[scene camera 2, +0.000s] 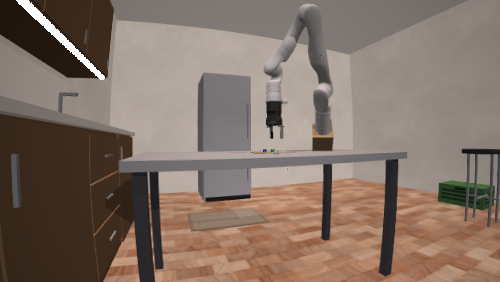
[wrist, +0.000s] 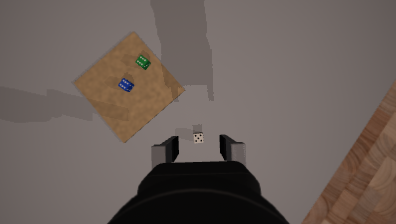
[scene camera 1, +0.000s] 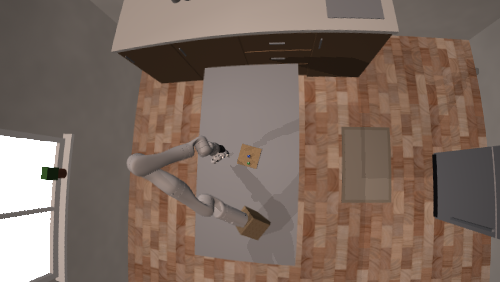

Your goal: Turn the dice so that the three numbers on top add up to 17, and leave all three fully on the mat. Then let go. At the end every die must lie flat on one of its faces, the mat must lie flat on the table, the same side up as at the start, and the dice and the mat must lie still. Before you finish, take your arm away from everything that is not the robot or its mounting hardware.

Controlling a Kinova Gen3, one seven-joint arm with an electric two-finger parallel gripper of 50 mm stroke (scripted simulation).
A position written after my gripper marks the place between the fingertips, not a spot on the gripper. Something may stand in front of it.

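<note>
My gripper (wrist: 199, 144), visible. Tan mat (wrist: 155, 88), visible.
</note>
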